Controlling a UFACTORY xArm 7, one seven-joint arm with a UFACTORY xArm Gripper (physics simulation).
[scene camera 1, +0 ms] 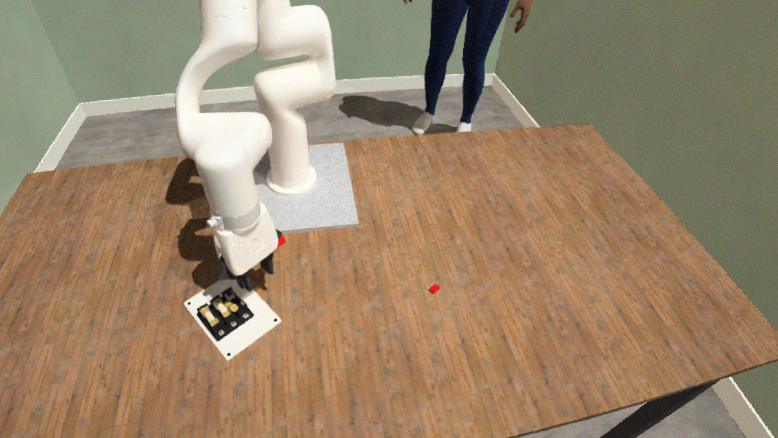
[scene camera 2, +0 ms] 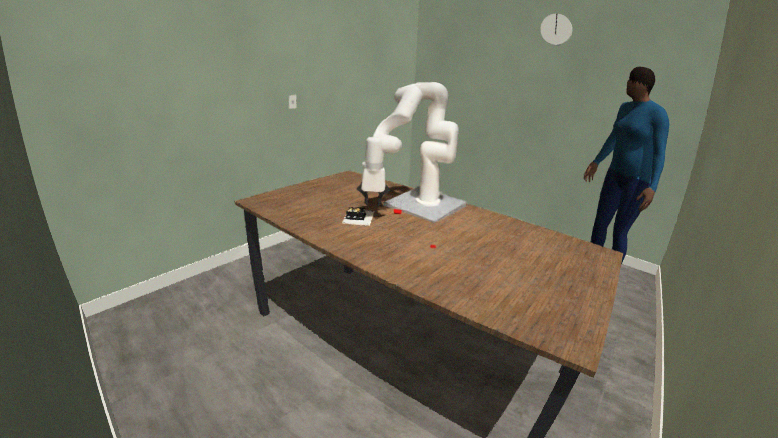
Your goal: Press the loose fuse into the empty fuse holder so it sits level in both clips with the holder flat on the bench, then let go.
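Places are measured from the arm's base along level axes (x ahead, y right, z down), in millimetres.
Where they show: gripper, between the fingertips: [scene camera 1: 257, 278] [scene camera 2: 372, 205]; arm's base, origin of its link: [scene camera 1: 291, 179] [scene camera 2: 428, 201].
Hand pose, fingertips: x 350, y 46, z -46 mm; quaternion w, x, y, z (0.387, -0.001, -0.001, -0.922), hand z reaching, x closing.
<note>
Each offset is from my fingertips to the top centre of the thing. "*": to the spot under its first point. Level surfaces: height alone.
The black fuse holder block [scene camera 1: 235, 322] [scene camera 2: 356, 216] lies on a white plate {* dy +10, dx +74, dz +70 mm} [scene camera 1: 255, 331] [scene camera 2: 365, 221]. A pale fuse with gold ends {dy +94, dx +53, dz +38 mm} [scene camera 1: 208, 315] lies in its left bay. Another pale fuse {dy +72, dx +35, dz +38 mm} [scene camera 1: 222, 307] lies beside it, and a round gold end {* dy +43, dx +48, dz +22 mm} [scene camera 1: 234, 307] shows just to the right. Whether that end belongs to a separate, tilted fuse is too small to tell. The far right part of the block shows dark and bare. My gripper [scene camera 1: 247, 277] [scene camera 2: 372, 204] is partly open and empty, pointing down just behind the holder. Its fingertips are partly hidden in scene camera 1.
A red cylinder {dy -19, dx -148, dz +53 mm} [scene camera 1: 281, 241] [scene camera 2: 397, 211] lies behind and right of the plate, partly hidden by my gripper in scene camera 1. A small red piece {dy -349, dx +4, dz +63 mm} [scene camera 1: 433, 288] [scene camera 2: 432, 246] lies farther right on the wooden table {dz +72 mm} [scene camera 1: 517, 228] [scene camera 2: 489, 272]. A person [scene camera 2: 639, 141] stands behind the table.
</note>
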